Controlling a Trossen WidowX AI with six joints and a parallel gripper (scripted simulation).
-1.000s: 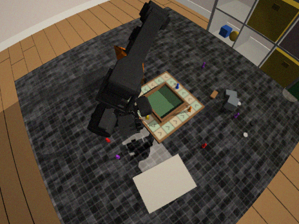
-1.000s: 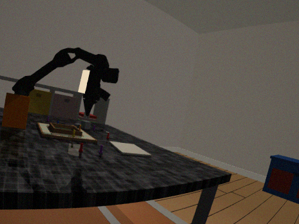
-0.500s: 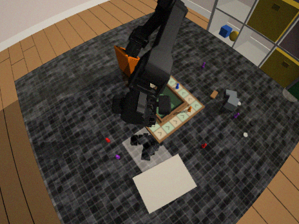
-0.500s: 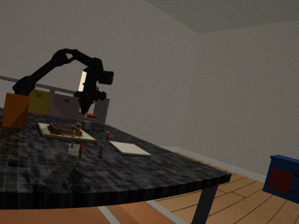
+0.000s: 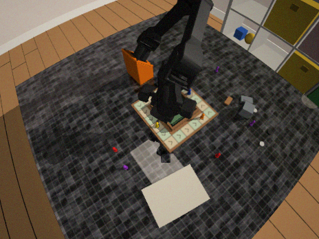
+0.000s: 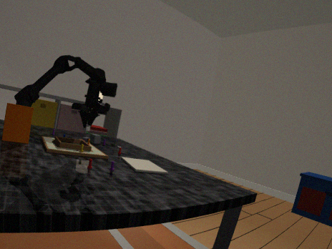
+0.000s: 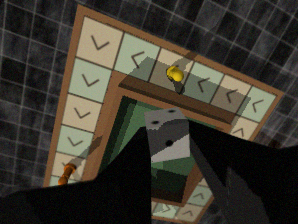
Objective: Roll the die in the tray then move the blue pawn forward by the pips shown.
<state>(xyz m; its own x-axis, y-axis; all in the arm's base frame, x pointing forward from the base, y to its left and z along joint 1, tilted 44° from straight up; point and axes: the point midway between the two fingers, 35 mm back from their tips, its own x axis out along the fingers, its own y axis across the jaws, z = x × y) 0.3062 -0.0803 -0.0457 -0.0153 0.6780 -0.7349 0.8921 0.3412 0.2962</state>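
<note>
Right now my gripper tip is 19 cm to the right of the blue pawn, 9 cm above it and 6 cm past it. From my gripper tip the other things lie so: green tray 11 cm below, 8 cm to the left, 4 cm behind; yellow pawn 9 cm below, 3 cm to the right, 2 cm behind; die right at my gripper tip.
</note>
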